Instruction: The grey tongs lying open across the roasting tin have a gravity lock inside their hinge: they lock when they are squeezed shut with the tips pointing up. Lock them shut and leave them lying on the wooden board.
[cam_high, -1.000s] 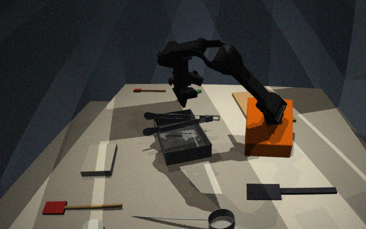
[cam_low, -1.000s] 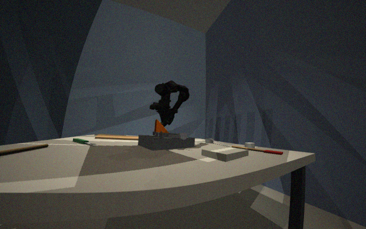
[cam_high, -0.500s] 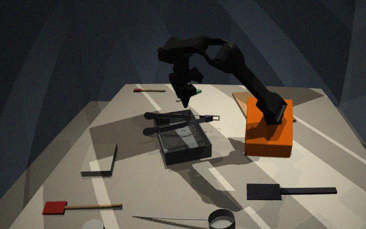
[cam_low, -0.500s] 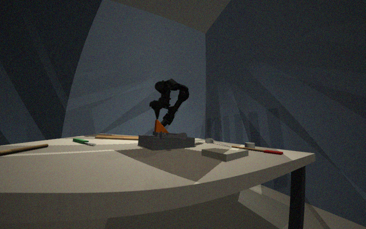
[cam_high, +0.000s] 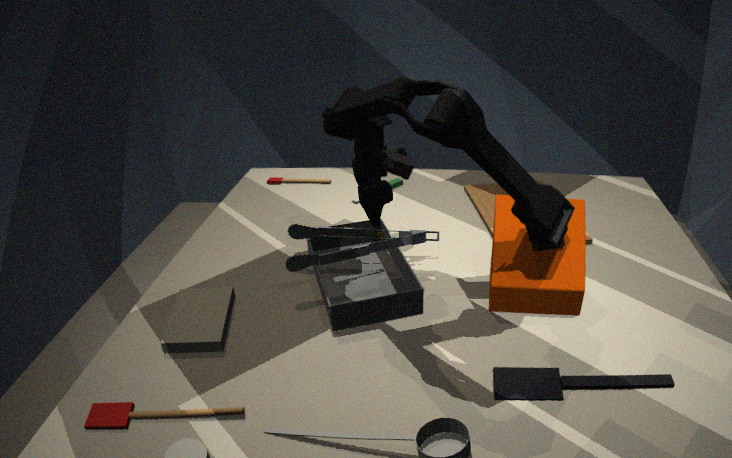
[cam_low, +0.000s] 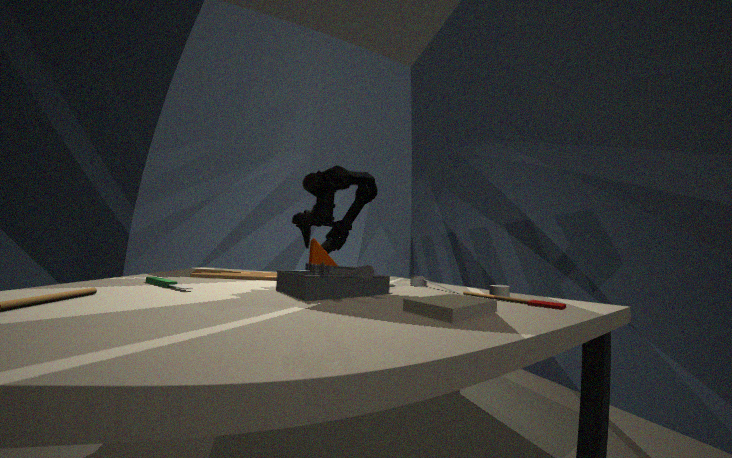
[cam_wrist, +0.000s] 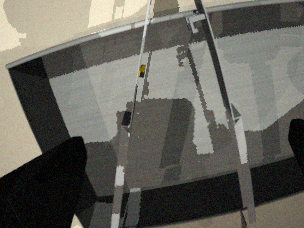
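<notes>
My gripper tip is now 10 mm past the yellow mark, 20 mm to the left of it and 60 mm above it. Also, from my gripper tip: green-handled tool 20 mm ahead, 390 mm to the right, 120 mm below; then slab 340 mm ahead, 200 mm to the left, 120 mm below; then grey roasting tin 30 mm ahead, 50 mm to the left, 100 mm below.
</notes>
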